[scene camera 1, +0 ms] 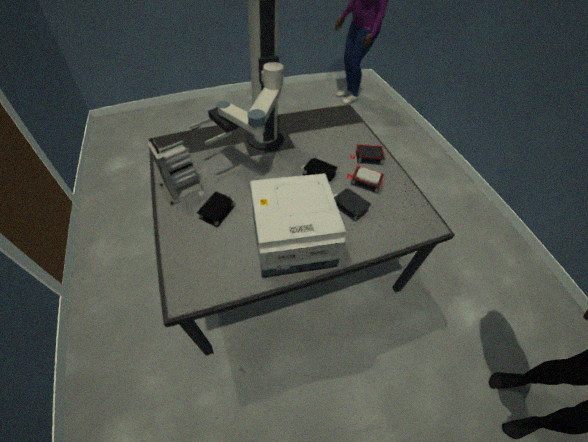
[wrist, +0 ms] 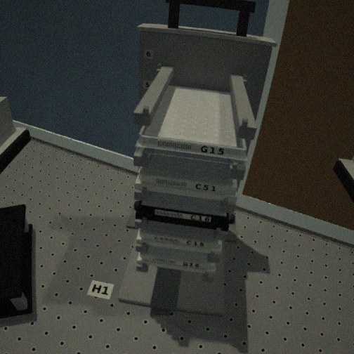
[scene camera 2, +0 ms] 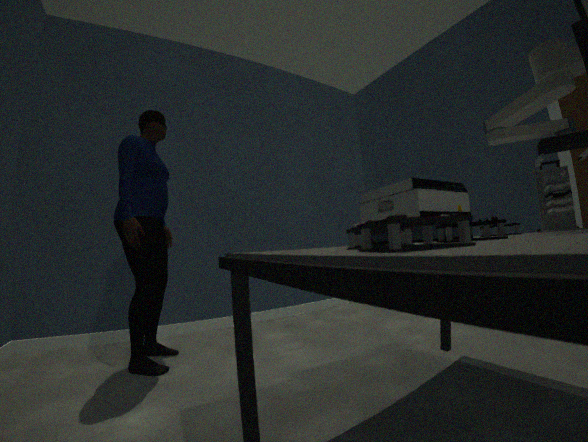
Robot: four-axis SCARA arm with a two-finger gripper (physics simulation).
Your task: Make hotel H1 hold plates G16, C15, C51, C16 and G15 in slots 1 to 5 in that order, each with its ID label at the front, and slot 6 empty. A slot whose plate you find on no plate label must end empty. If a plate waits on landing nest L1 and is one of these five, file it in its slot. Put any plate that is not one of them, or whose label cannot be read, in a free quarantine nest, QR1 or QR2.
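Observation:
Hotel H1 stands at the table's left side. In the wrist view, front labels read, from the bottom, G16, C15, C16, C51 and G15. These plates fill slots 1 to 5. C16 is black, the others pale or clear. The top slot, 6, is empty. My gripper is open and empty in front of the hotel, its fingers pointing at it. At the right of the table, one red-edged nest has a dark top and another bears a white plate-like thing; their labels cannot be read.
A large white instrument stands mid-table. Black nests stand around it. A black nest also shows left of the hotel. The arm's column rises at the back. People stand beyond the table.

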